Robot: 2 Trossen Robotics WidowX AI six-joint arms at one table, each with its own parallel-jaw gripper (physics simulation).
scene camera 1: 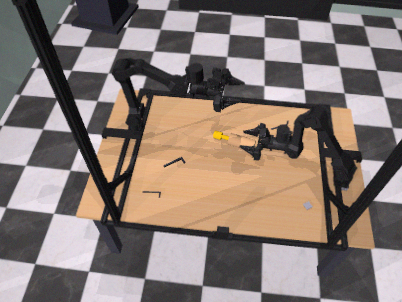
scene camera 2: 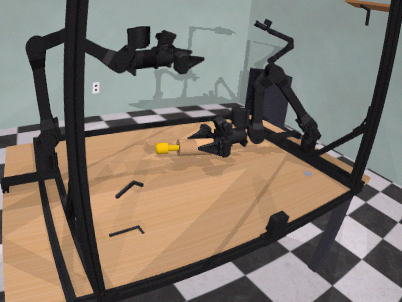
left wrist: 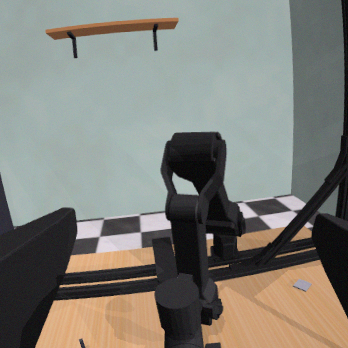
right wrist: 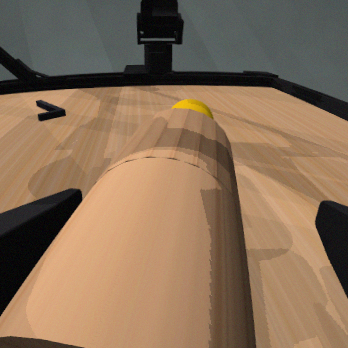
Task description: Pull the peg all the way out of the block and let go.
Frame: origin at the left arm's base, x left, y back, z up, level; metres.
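Seen in the pictures: left gripper, fingertip midpoint: (scene camera 1: 242, 92) (scene camera 2: 197, 55) (left wrist: 199, 223); right gripper, fingertip midpoint: (scene camera 1: 241, 138) (scene camera 2: 192, 143) (right wrist: 203, 207); left arm's base at its link origin: (scene camera 1: 136, 127) (scene camera 2: 47, 168) (right wrist: 157, 73); right arm's base at its link origin: (scene camera 1: 341, 181) (scene camera 2: 307, 149) (left wrist: 224, 252).
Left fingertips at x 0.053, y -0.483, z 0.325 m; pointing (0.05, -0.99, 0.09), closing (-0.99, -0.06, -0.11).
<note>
Offsets run from my left fingertips to a thing's top centre. "pt": to the spot under its first point. Level surfaces: height alone.
The yellow peg {dx +0.007, dy +0.047, dz -0.299 m} (scene camera 1: 218, 135) (scene camera 2: 162, 148) lies level at the left end of the wooden cylinder block {dx +0.001, dy -0.026, dz -0.289 m} (scene camera 1: 234, 140) (scene camera 2: 187, 147) (right wrist: 145, 225); its thin shaft enters that end. In the right wrist view the peg's rounded yellow top {pt dx +0.012, dy +0.081, dz -0.299 m} (right wrist: 192, 106) shows beyond the block. My right gripper (scene camera 1: 242, 138) (scene camera 2: 194, 142) (right wrist: 203, 207) is open, its fingers either side of the block's right part, not closed on it. My left gripper (scene camera 1: 241, 90) (scene camera 2: 196, 56) is open and empty, raised high near the far table edge, away from the peg. The peg and block do not show in the left wrist view.
Two black L-shaped keys, one {dx -0.191, dy +0.239, dz -0.336 m} (scene camera 1: 174, 162) (scene camera 2: 129, 189) nearer the block and one {dx -0.365, dy +0.282, dz -0.338 m} (scene camera 1: 152, 192) (scene camera 2: 126, 231) nearer the front, lie on the table {dz -0.344 m} (scene camera 1: 200, 205). A small grey square {pt dx -0.225, dy -0.371, dz -0.341 m} (scene camera 1: 308, 205) (scene camera 2: 307, 173) (left wrist: 302, 285) lies at the right. Black frame posts (scene camera 1: 65, 95) (scene camera 2: 76, 125) stand around.
</note>
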